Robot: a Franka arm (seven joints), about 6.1 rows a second.
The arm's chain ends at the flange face. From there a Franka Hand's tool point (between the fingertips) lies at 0.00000 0.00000 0.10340 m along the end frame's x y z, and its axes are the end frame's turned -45 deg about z.
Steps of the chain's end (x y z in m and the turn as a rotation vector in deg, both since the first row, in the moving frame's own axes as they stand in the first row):
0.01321 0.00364 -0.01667 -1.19 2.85 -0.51
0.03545 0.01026 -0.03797 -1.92 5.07 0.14
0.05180 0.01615 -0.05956 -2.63 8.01 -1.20
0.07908 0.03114 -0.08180 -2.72 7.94 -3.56
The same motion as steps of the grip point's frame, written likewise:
0.00891 0.01706 -0.01682 -2.86 1.17 -0.51
0.02181 0.04123 -0.03843 -4.94 2.23 0.14
0.03219 0.06150 -0.06068 -7.52 3.80 -1.20
0.04095 0.09128 -0.08291 -7.54 3.69 -3.56

